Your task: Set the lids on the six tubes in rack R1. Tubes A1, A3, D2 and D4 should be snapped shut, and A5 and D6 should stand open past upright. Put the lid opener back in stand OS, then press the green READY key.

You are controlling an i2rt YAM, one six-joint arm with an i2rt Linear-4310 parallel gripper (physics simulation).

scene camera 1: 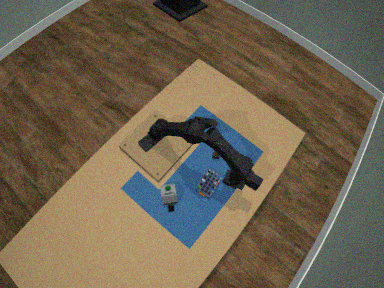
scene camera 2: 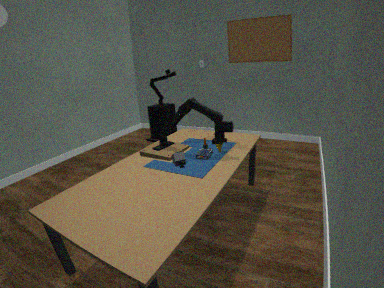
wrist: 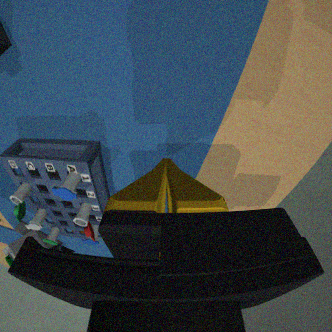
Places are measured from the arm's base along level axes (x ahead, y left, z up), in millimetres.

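Where they show: gripper, between the fingertips: [scene camera 1: 230,185] [scene camera 2: 220,152] [wrist: 165,164]; arm's base, origin of its link: [scene camera 1: 156,135] [scene camera 2: 163,146].
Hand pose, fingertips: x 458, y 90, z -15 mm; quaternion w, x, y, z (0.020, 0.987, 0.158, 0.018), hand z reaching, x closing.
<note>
Things, the pixels of their top centre, and the offset from my fingertips. Level surfaces: height alone.
- rack R1, centre of its top: [wrist: 51,242] [scene camera 1: 210,181] [scene camera 2: 204,147] dx -85, dy -76, dz +52 mm
- A3's red lid, centre of its top: [wrist: 88,236] dx -50, dy -53, dz +48 mm
- D2's green lid, centre of its top: [wrist: 16,216] dx -111, dy -50, dz +49 mm
- D4's white lid, centre of its top: [wrist: 33,227] dx -113, dy -88, dz +39 mm
- lid opener, centre of its top: [scene camera 2: 204,138] dx -162, dy +64, dz +73 mm
- grey key box, centre of its top: [scene camera 1: 168,192] [scene camera 2: 177,151] dx -184, dy -256, dz +72 mm
- green READY key, centre of its top: [scene camera 1: 167,187] dx -202, dy -243, dz +63 mm
- blue mat, height of its surface: dz -12 mm
My gripper [scene camera 2: 219,149] [wrist: 165,164] is shut and empty, above the mat beside the column-A side of rack R1 [scene camera 1: 208,183] [scene camera 2: 203,153] [wrist: 41,172]. In the wrist view, A1's blue lid [wrist: 64,193] lies across its tube top; whether it is snapped is unclear. A3's red lid [wrist: 89,231] and D2's green lid [wrist: 19,211] stand off their open tube mouths. D4's white lid [wrist: 34,225] and a green lid [wrist: 50,242] near D6 are small; their states are unclear. A5 cannot be made out. The lid opener [scene camera 2: 205,141] stands in stand OS [scene camera 1: 216,155] [wrist: 4,41].
The grey key box [scene camera 1: 169,196] [scene camera 2: 179,158] [wrist: 22,246] with the green READY key [scene camera 1: 168,188] stands on the blue mat [scene camera 1: 190,232] [scene camera 2: 192,172] [wrist: 175,60]. The arm's wooden base board [scene camera 1: 157,172] is beside the mat. The table edge lies beyond the gripper.
</note>
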